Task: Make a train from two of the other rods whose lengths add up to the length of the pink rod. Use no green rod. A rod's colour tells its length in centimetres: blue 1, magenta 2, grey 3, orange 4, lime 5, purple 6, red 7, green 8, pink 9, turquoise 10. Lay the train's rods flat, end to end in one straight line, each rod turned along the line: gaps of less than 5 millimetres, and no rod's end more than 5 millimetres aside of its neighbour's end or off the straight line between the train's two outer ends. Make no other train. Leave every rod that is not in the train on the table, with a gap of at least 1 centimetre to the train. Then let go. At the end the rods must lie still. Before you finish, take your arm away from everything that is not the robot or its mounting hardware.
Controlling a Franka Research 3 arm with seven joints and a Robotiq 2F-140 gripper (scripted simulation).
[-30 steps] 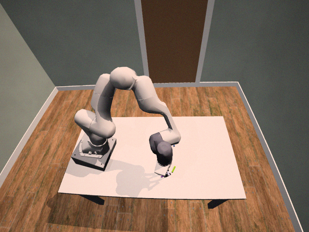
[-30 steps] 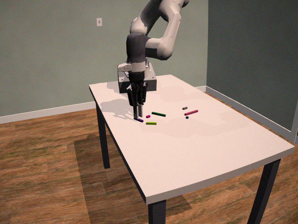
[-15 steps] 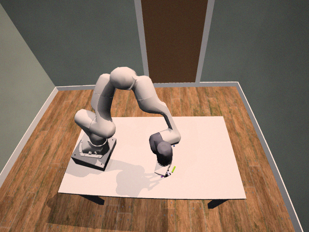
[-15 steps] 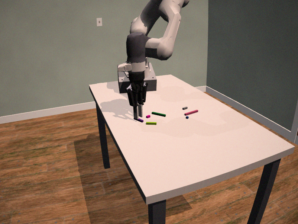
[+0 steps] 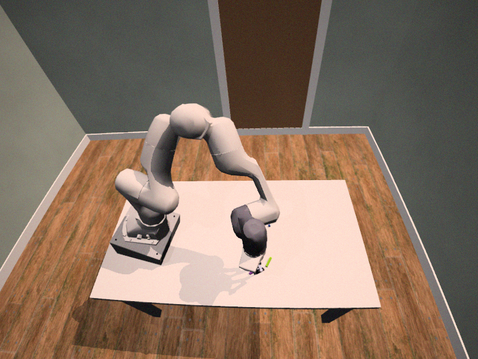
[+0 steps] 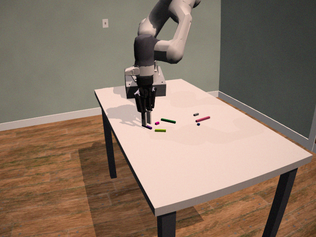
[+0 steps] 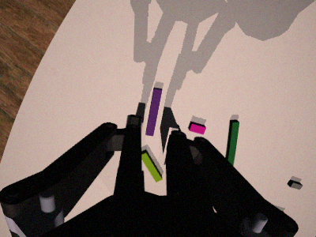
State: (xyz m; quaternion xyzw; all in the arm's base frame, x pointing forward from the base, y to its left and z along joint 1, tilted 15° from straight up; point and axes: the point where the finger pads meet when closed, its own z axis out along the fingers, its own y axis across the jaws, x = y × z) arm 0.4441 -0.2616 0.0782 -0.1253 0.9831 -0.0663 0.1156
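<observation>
My hand is 50 mm above the purple rod. The rest, counted from my hand: lime rod (70 mm ahead, 50 mm below, 30 mm to the left); then magenta rod (60 mm to the left, 50 mm below); then green rod (120 mm to the left, 50 mm below).
</observation>
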